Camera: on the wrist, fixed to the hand. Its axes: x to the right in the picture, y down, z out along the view.
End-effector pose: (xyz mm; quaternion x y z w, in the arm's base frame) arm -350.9 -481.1 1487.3 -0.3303 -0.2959 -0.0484 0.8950
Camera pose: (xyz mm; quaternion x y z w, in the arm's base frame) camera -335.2 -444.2 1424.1 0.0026 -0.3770 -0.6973 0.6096
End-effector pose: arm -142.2 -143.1 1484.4 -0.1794 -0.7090 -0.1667 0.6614
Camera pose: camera -88.0 -94.3 1467.4 0.4092 -0.5724 -0.5932 0.3912
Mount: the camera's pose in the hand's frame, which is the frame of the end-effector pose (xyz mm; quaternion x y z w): -18.6 68.7 -23.3 0.0156 0.0734 -0.7199 0.6900
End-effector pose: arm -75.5 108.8 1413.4 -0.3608 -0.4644 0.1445 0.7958
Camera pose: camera -58.4 136.0 1345.7 0.0872 -0.5195 -0.4924 0.6928
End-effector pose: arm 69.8 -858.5 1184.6 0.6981 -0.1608 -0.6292 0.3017
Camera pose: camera 100.3 -894.8 1242.6 -0.6483 -0.4039 0.5976 0.2439
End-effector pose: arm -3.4 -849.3 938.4 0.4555 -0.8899 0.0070 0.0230
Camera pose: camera -47.5 -793.3 961.4 0.9548 -0.2843 0.0356 0.0791
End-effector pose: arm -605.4 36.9 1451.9 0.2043 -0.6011 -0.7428 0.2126
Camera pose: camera -572.2 15.7 1515.6 -0.6315 0.2637 0.6412 0.3471
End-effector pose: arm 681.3 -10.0 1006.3 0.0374 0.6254 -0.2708 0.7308
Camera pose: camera 689.6 64.1 999.2 -0.3932 0.5079 -0.7200 0.2628
